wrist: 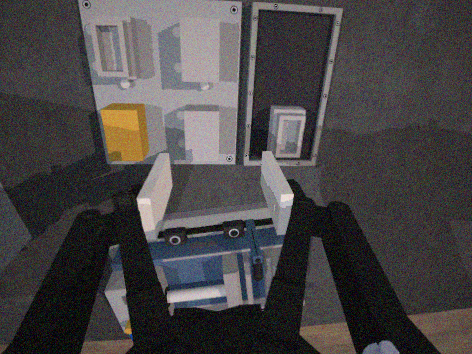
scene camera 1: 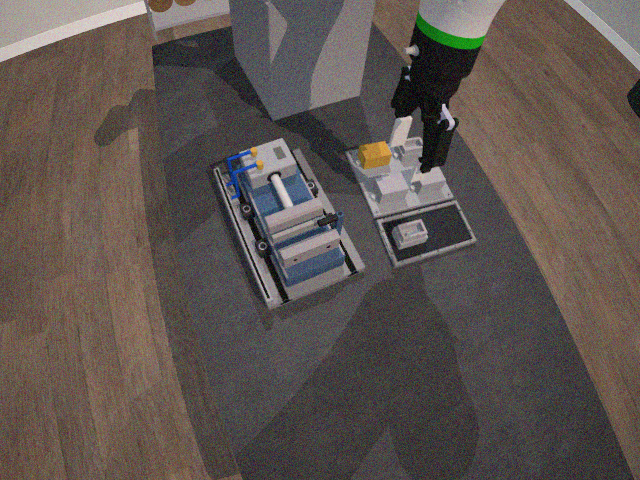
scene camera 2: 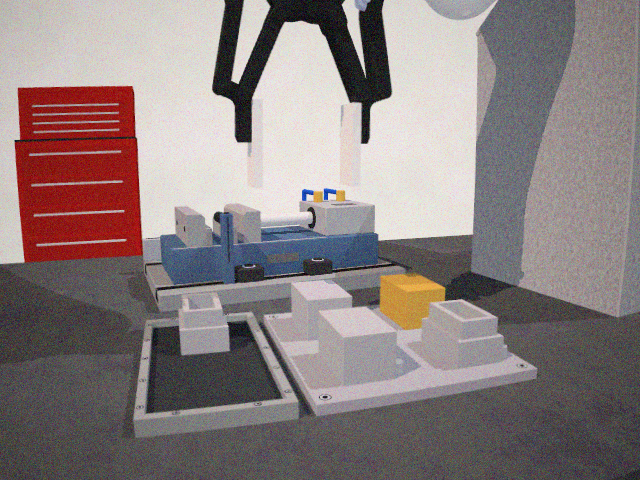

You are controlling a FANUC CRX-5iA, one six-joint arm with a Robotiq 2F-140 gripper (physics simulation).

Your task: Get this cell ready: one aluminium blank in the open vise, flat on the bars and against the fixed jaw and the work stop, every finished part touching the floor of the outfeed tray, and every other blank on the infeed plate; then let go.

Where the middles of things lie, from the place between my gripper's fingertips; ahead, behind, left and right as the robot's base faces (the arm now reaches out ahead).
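Labels:
From my hand, the moving jaw (scene camera 1: 312, 209) is 60 mm below, 210 mm to the right and 30 mm ahead, and going by their middles it's the farthest from my hand of the things named here. The work stop post (scene camera 2: 228, 274) is 80 mm below my hand, 140 mm to the right of it and 50 mm ahead. There's also the infeed plate (scene camera 2: 425, 375), which is 130 mm below my hand, 40 mm to the left of it and 60 mm behind it, while the yellow block (scene camera 2: 404, 298) is 110 mm below my hand and 100 mm behind it.

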